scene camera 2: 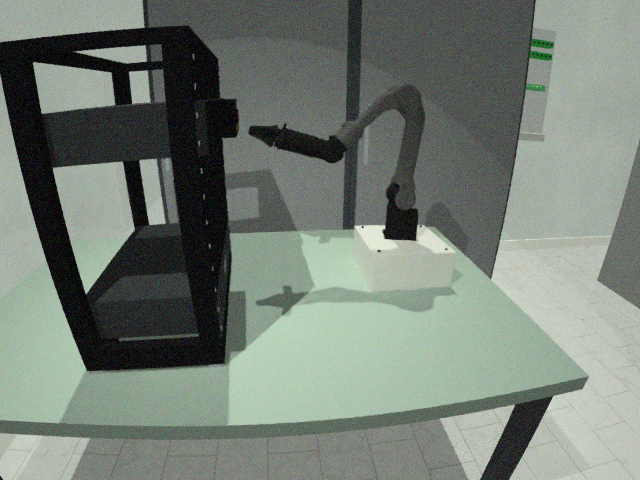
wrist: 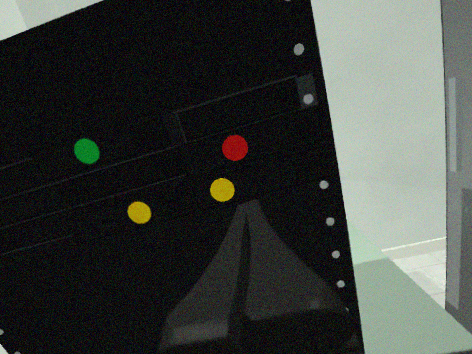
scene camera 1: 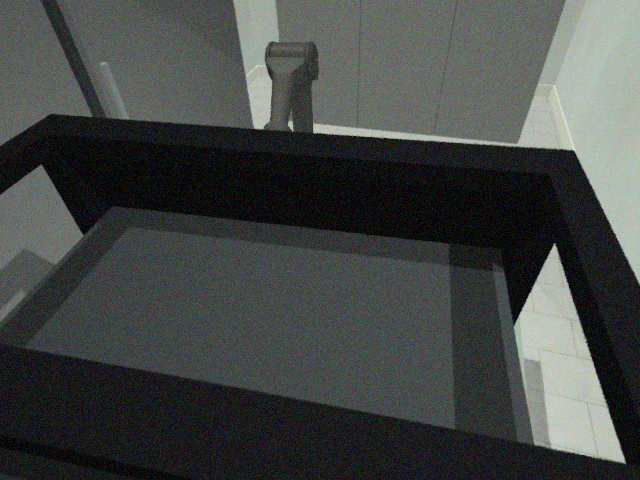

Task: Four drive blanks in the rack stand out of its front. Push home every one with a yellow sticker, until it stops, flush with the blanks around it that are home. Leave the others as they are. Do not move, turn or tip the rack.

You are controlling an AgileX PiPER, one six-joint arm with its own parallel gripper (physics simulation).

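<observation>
The black rack (scene camera 1: pixel 310 145) (scene camera 2: pixel 193 258) (wrist: pixel 100 295) stands upright on the table. In the wrist view its dark front shows a green sticker (wrist: pixel 87 151), a red sticker (wrist: pixel 235 148), a yellow sticker (wrist: pixel 222 190) just below the red one and another yellow sticker (wrist: pixel 139 212) lower left. In scene camera 2, dark blanks (scene camera 2: pixel 221 118) stand out of the upper front; how far each stands out is too dark to tell. My gripper (scene camera 2: pixel 251 130) (wrist: pixel 252 213) is shut and empty, a short way in front of the blanks, its tips apart from them. In the wrist view its tips show below right of the right yellow sticker.
The arm's white base box (scene camera 2: pixel 408 268) stands on the green table (scene camera 2: pixel 361 361), to the right of the rack in scene camera 2. A grey cabinet (scene camera 2: pixel 289 93) rises behind the arm. Rack posts and rails frame the open sides.
</observation>
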